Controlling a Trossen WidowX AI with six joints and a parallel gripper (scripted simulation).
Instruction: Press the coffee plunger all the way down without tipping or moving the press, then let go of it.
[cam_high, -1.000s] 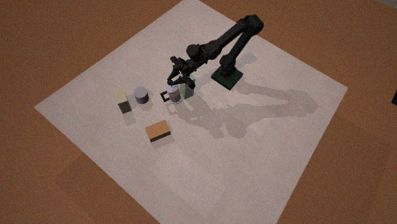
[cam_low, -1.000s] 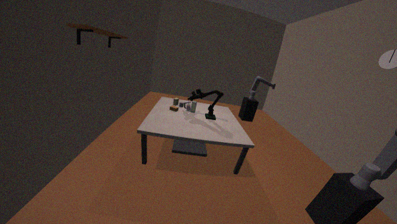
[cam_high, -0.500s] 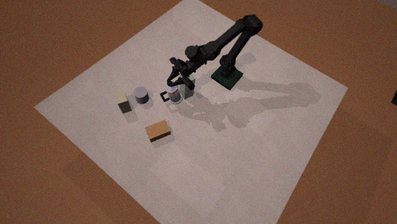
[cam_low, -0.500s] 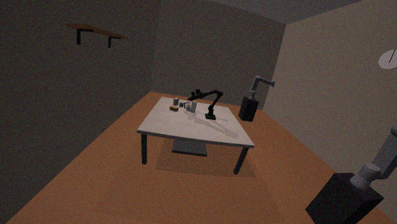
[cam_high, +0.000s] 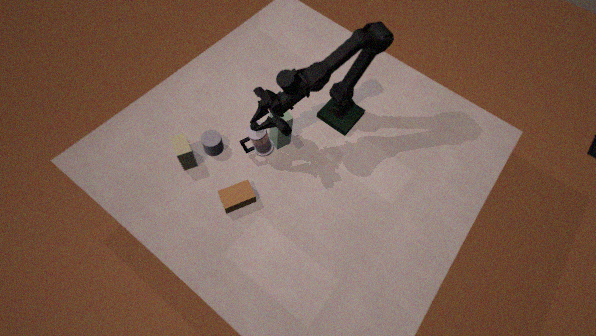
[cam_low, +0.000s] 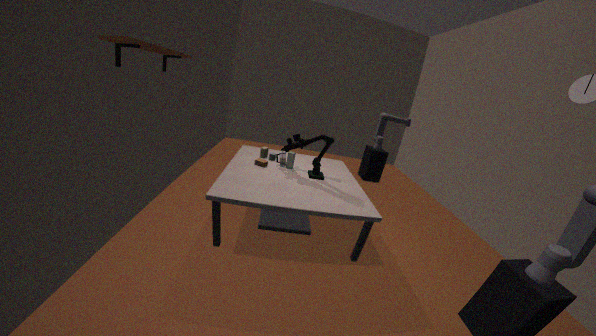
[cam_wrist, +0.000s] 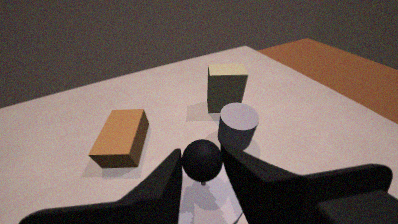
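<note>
Now: gripper tip 90 mm above the coffee press and 10 mm past it. The rest, counted from my gripper tip: pale green box 100 mm behind, 90 mm below, 40 mm to the left; yellow-green box 180 mm ahead, 160 mm to the right, 120 mm below.
</note>
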